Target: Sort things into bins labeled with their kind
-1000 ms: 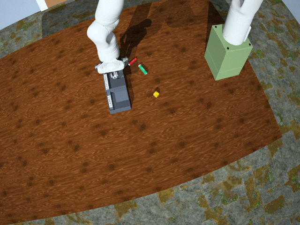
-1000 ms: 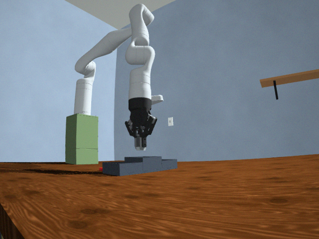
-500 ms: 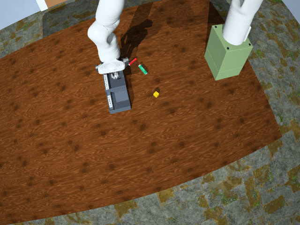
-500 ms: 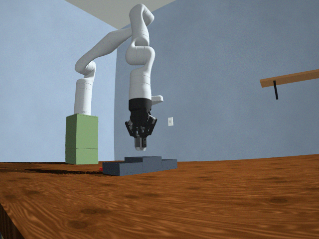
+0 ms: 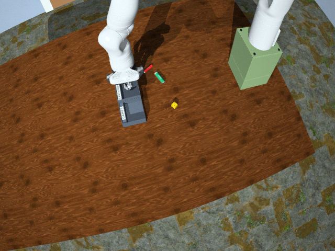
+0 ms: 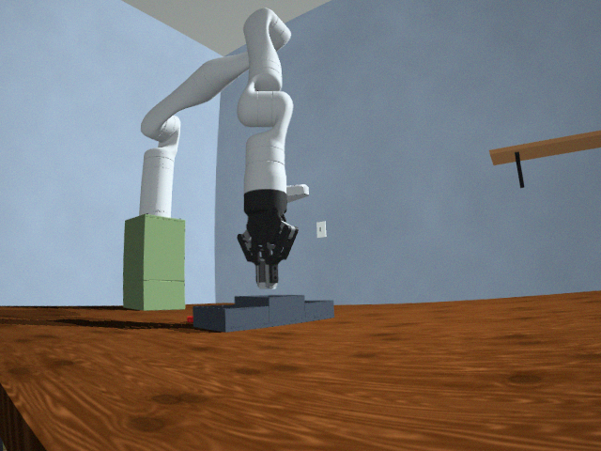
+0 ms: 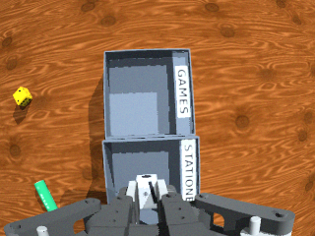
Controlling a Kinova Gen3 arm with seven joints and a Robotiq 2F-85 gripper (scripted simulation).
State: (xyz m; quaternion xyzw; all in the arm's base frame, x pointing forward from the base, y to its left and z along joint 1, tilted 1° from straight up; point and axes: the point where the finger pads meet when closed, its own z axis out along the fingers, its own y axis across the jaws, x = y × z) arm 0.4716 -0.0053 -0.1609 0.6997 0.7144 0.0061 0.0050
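Now: hand 15 cm past the yellow die, 9 cm to the right of it and 7 cm above it. The rest, counted from my hand: dark nut (2 cm behind, 7 cm to the right, 7 cm below); metal nut (8 cm to the right, 7 cm below); white domino (1 cm below).
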